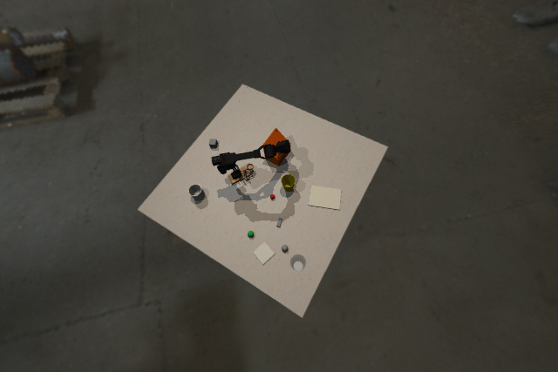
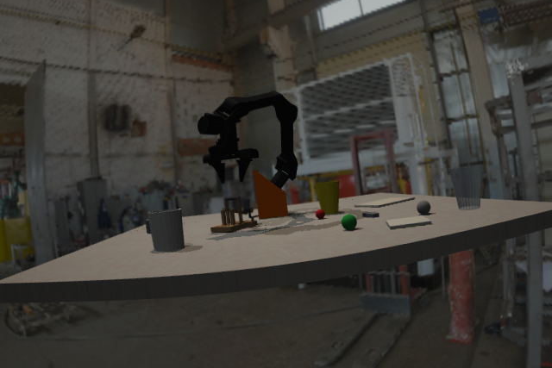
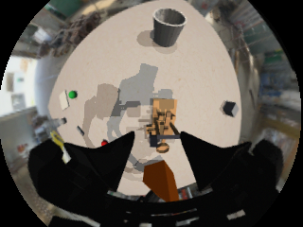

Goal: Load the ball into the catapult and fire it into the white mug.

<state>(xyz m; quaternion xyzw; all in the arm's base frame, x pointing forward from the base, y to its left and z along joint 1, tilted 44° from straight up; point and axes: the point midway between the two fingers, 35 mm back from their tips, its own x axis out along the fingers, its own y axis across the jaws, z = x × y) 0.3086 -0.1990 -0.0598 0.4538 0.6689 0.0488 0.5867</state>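
The red ball lies 280 mm to the left of my gripper tip and 140 mm below it. The rest, counted from my gripper tip: small grey cube: 190 mm behind, 320 mm to the right, 130 mm below; yellow cup: 110 mm behind, 350 mm to the left, 130 mm below; wooden catapult: 60 mm behind, 20 mm to the left, 100 mm below.
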